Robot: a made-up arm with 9 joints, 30 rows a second.
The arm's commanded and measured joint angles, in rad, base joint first. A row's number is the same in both.
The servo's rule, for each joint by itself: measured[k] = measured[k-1] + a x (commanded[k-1-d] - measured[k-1]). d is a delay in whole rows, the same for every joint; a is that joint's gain. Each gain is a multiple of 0.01, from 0.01 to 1. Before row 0 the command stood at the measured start. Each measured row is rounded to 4 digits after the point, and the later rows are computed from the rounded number. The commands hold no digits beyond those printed.
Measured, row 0:
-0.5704 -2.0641 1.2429 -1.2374 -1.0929 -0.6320 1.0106 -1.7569 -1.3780
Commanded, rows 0 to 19:
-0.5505 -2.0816 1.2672 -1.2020 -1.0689 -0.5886 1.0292 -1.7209 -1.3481
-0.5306 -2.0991 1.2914 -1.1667 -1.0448 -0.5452 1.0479 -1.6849 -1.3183
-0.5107 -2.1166 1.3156 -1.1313 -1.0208 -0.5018 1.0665 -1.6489 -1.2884
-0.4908 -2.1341 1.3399 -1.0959 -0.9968 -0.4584 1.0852 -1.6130 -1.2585
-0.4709 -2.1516 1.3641 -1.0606 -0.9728 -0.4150 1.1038 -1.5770 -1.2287
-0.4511 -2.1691 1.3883 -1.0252 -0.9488 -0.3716 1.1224 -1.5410 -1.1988
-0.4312 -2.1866 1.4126 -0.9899 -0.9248 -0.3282 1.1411 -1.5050 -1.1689
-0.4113 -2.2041 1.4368 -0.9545 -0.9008 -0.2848 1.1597 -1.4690 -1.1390
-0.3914 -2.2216 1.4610 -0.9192 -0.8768 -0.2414 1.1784 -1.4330 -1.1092
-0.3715 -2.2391 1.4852 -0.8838 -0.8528 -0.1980 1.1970 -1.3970 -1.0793
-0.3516 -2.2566 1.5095 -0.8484 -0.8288 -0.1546 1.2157 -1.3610 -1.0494
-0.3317 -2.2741 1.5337 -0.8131 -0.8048 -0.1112 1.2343 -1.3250 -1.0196
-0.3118 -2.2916 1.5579 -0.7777 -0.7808 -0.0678 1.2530 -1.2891 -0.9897
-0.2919 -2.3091 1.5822 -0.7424 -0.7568 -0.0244 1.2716 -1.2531 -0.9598
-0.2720 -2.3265 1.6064 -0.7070 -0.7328 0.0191 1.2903 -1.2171 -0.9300
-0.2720 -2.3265 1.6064 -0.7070 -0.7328 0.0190 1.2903 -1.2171 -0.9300
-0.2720 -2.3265 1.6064 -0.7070 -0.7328 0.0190 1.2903 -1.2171 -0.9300
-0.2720 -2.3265 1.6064 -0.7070 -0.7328 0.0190 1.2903 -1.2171 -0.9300
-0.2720 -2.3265 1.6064 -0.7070 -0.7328 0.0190 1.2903 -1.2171 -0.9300
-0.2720 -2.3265 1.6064 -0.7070 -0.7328 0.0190 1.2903 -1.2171 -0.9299
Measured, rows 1 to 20:
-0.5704 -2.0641 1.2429 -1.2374 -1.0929 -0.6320 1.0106 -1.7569 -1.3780
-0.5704 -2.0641 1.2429 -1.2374 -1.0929 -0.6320 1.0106 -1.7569 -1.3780
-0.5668 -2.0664 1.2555 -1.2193 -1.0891 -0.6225 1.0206 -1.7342 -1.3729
-0.5603 -2.0707 1.2742 -1.1925 -1.0820 -0.6055 1.0353 -1.7031 -1.3636
-0.5514 -2.0767 1.2957 -1.1613 -1.0722 -0.5827 1.0521 -1.6690 -1.3508
-0.5405 -2.0842 1.3187 -1.1279 -1.0601 -0.5554 1.0700 -1.6337 -1.3351
-0.5280 -2.0930 1.3423 -1.0936 -1.0461 -0.5245 1.0883 -1.5980 -1.3170
-0.5142 -2.1029 1.3662 -1.0587 -1.0305 -0.4909 1.1067 -1.5621 -1.2969
-0.4993 -2.1138 1.3903 -1.0236 -1.0136 -0.4551 1.1253 -1.5261 -1.2751
-0.4835 -2.1255 1.4145 -0.9884 -0.9956 -0.4176 1.1439 -1.4901 -1.2520
-0.4669 -2.1380 1.4387 -0.9531 -0.9766 -0.3788 1.1625 -1.4541 -1.2277
-0.4497 -2.1511 1.4629 -0.9178 -0.9568 -0.3390 1.1811 -1.4181 -1.2025
-0.4320 -2.1648 1.4871 -0.8824 -0.9363 -0.2984 1.1998 -1.3821 -1.1765
-0.4139 -2.1790 1.5113 -0.8471 -0.9153 -0.2572 1.2184 -1.3461 -1.1498
-0.3955 -2.1936 1.5355 -0.8117 -0.8938 -0.2155 1.2371 -1.3102 -1.1226
-0.3769 -2.2086 1.5598 -0.7764 -0.8719 -0.1735 1.2557 -1.2742 -1.0949
-0.3580 -2.2239 1.5840 -0.7410 -0.8496 -0.1311 1.2744 -1.2382 -1.0669
-0.3425 -2.2372 1.5956 -0.7237 -0.8309 -0.0981 1.2830 -1.2249 -1.0436
-0.3298 -2.2488 1.6012 -0.7152 -0.8152 -0.0723 1.2869 -1.2200 -1.0243
-0.3194 -2.2589 1.6039 -0.7110 -0.8020 -0.0522 1.2887 -1.2182 -1.0083
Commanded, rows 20 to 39:
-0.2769 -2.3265 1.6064 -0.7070 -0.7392 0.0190 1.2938 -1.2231 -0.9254
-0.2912 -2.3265 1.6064 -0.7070 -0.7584 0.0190 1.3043 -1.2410 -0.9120
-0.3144 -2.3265 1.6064 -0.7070 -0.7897 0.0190 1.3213 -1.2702 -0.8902
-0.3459 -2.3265 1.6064 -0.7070 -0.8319 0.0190 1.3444 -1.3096 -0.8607
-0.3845 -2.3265 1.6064 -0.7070 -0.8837 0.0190 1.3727 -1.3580 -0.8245
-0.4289 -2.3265 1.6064 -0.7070 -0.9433 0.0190 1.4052 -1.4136 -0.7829
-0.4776 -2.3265 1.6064 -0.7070 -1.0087 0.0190 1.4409 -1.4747 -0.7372
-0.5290 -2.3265 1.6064 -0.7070 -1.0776 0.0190 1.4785 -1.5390 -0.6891
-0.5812 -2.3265 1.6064 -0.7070 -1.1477 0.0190 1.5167 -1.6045 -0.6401
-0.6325 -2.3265 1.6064 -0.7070 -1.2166 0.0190 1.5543 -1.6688 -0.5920
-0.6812 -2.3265 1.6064 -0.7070 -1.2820 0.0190 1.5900 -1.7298 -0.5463
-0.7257 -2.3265 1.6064 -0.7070 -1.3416 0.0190 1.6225 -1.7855 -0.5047
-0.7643 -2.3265 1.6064 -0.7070 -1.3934 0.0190 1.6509 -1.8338 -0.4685
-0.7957 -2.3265 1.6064 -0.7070 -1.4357 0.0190 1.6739 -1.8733 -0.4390
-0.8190 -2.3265 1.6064 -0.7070 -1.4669 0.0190 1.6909 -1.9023 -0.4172
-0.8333 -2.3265 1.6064 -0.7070 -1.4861 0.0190 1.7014 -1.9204 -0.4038
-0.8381 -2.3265 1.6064 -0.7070 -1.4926 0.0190 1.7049 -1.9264 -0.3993
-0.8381 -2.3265 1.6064 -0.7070 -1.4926 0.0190 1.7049 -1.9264 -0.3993
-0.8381 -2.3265 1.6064 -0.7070 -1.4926 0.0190 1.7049 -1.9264 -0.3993
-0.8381 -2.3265 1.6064 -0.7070 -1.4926 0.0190 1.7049 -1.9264 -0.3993
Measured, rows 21 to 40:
-0.3109 -2.2677 1.6052 -0.7090 -0.7909 -0.0365 1.2896 -1.2175 -0.9950
-0.3039 -2.2753 1.6058 -0.7080 -0.7816 -0.0243 1.2900 -1.2172 -0.9839
-0.2990 -2.2820 1.6061 -0.7075 -0.7748 -0.0148 1.2921 -1.2209 -0.9740
-0.2976 -2.2878 1.6063 -0.7072 -0.7722 -0.0074 1.2987 -1.2336 -0.9635
-0.3006 -2.2928 1.6064 -0.7071 -0.7750 -0.0016 1.3109 -1.2567 -0.9510
-0.3088 -2.2972 1.6064 -0.7070 -0.7841 0.0029 1.3290 -1.2900 -0.9356
-0.3224 -2.3010 1.6064 -0.7070 -0.8000 0.0064 1.3526 -1.3328 -0.9167
-0.3416 -2.3043 1.6064 -0.7070 -0.8229 0.0092 1.3810 -1.3837 -0.8940
-0.3661 -2.3072 1.6064 -0.7070 -0.8526 0.0114 1.4133 -1.4410 -0.8673
-0.3954 -2.3097 1.6064 -0.7070 -0.8886 0.0131 1.4485 -1.5027 -0.8370
-0.4288 -2.3119 1.6064 -0.7070 -0.9301 0.0144 1.4853 -1.5668 -0.8035
-0.4655 -2.3138 1.6064 -0.7070 -0.9759 0.0154 1.5226 -1.6311 -0.7675
-0.5043 -2.3155 1.6064 -0.7070 -1.0249 0.0162 1.5590 -1.6933 -0.7299
-0.5442 -2.3169 1.6064 -0.7070 -1.0756 0.0168 1.5933 -1.7514 -0.6916
-0.5838 -2.3181 1.6064 -0.7070 -1.1264 0.0173 1.6244 -1.8033 -0.6537
-0.6219 -2.3192 1.6064 -0.7070 -1.1759 0.0177 1.6511 -1.8474 -0.6172
-0.6574 -2.3201 1.6064 -0.7070 -1.2225 0.0180 1.6726 -1.8820 -0.5832
-0.6891 -2.3209 1.6064 -0.7070 -1.2647 0.0182 1.6882 -1.9062 -0.5527
-0.7159 -2.3216 1.6064 -0.7070 -1.3012 0.0184 1.6972 -1.9189 -0.5266
-0.7379 -2.3222 1.6064 -0.7070 -1.3318 0.0185 1.7014 -1.9236 -0.5050

